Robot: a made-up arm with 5 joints. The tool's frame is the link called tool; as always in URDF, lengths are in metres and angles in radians.
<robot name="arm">
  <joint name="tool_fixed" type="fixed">
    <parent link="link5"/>
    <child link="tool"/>
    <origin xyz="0 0 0" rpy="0 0 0"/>
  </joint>
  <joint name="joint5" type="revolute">
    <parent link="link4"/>
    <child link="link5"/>
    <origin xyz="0.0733 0.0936 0" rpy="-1.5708 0 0"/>
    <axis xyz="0 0 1"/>
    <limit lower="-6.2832" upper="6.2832"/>
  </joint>
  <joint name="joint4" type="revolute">
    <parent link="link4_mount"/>
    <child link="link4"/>
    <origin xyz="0.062 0.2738 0" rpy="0 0 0"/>
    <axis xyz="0 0 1"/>
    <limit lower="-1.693" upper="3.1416"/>
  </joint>
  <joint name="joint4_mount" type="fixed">
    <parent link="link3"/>
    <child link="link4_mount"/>
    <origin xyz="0.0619 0.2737 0" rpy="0 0 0"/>
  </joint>
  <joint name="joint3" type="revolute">
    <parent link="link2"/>
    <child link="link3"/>
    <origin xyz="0.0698 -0.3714 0" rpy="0 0 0"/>
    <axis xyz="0 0 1"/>
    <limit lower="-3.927" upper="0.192"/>
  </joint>
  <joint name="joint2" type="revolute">
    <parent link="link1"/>
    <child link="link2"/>
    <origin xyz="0 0 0" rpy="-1.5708 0 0"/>
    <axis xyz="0 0 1"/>
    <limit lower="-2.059" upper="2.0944"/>
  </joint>
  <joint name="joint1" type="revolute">
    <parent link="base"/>
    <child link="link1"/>
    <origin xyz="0 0 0.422" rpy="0 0 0"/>
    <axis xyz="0 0 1"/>
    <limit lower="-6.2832" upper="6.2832"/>
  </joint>
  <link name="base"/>
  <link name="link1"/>
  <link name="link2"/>
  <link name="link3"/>
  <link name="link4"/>
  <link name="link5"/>
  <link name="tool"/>
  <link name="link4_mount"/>
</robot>
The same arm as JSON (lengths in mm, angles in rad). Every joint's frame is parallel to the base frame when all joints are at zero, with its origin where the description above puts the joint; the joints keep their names.
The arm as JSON. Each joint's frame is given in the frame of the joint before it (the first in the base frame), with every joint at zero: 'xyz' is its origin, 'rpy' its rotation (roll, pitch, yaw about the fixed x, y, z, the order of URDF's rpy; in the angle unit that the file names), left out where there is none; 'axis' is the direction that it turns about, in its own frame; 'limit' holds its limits. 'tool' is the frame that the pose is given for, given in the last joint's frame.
{"units": {"length": "mm", "angle": "rad"}, "joints": [
  {"name": "joint1", "type": "revolute", "origin": {"xyz": [0.0, 0.0, 422.0]}, "axis": [0.0, 0.0, 1.0], "limit": {"lower": -6.2832, "upper": 6.2832}},
  {"name": "joint2", "type": "revolute", "origin": {"xyz": [0.0, 0.0, 0.0]}, "axis": [0.0, 1.0, 0.0], "limit": {"lower": -2.059, "upper": 2.0944}},
  {"name": "joint3", "type": "revolute", "origin": {"xyz": [69.8, 0.0, 371.4]}, "axis": [0.0, 1.0, 0.0], "limit": {"lower": -3.927, "upper": 0.192}},
  {"name": "joint4", "type": "revolute", "origin": {"xyz": [123.9, 0.0, -547.5]}, "axis": [0.0, 1.0, 0.0], "limit": {"lower": -1.693, "upper": 3.1416}},
  {"name": "joint5", "type": "revolute", "origin": {"xyz": [73.3, 0.0, -93.6]}, "axis": [0.0, 0.0, -1.0], "limit": {"lower": -6.2832, "upper": 6.2832}}
], "tool": {"origin": {"xyz": [0.0, 0.0, 0.0], "rpy": [3.1416, 0.0, 0.0]}}}

